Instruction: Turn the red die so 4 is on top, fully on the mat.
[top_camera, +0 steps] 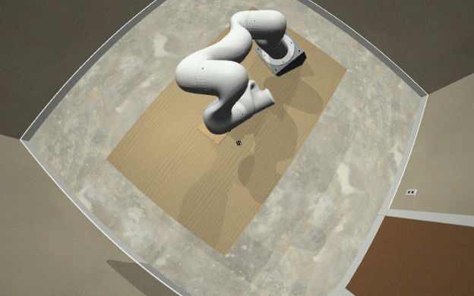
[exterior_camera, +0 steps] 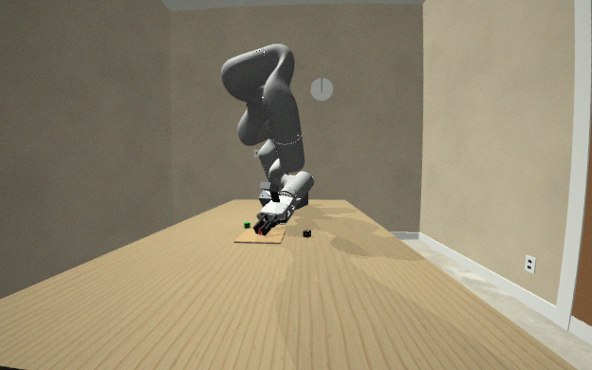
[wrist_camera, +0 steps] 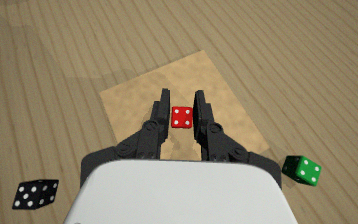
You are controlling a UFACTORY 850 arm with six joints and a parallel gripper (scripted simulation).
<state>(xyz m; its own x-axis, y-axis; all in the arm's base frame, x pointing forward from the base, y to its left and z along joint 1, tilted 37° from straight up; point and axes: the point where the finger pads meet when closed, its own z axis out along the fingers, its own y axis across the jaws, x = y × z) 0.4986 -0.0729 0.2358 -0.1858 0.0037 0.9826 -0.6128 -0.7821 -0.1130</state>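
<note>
Right now my hand is 1 cm above the red die. The rest, counted from my hand: black die: 4 cm ahead, 14 cm to the left, 2 cm below; then green die: 12 cm behind, 5 cm to the right, 2 cm below; then tan mat: 3 cm below.
</note>
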